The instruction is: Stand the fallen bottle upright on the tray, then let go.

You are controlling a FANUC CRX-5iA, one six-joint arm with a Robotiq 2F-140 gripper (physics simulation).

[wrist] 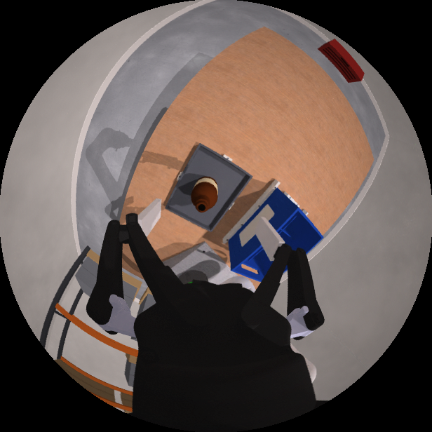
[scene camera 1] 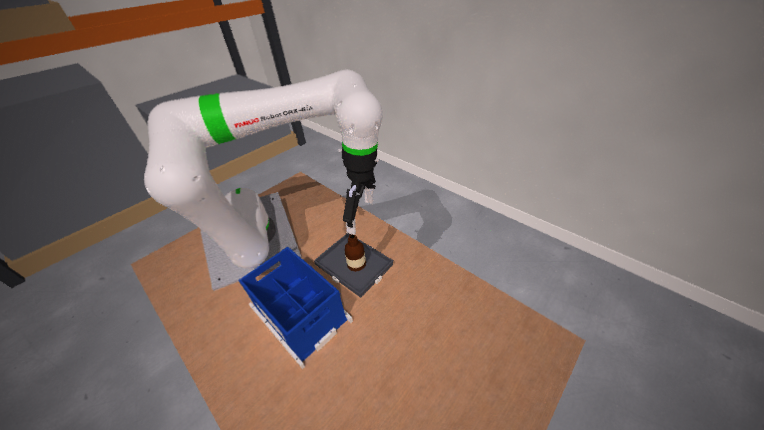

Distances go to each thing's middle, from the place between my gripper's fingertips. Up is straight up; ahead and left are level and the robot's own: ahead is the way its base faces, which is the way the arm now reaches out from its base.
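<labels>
The brown bottle [wrist: 204, 194] is visible to me, 20 cm below my hand and 5 cm behind it.
</labels>
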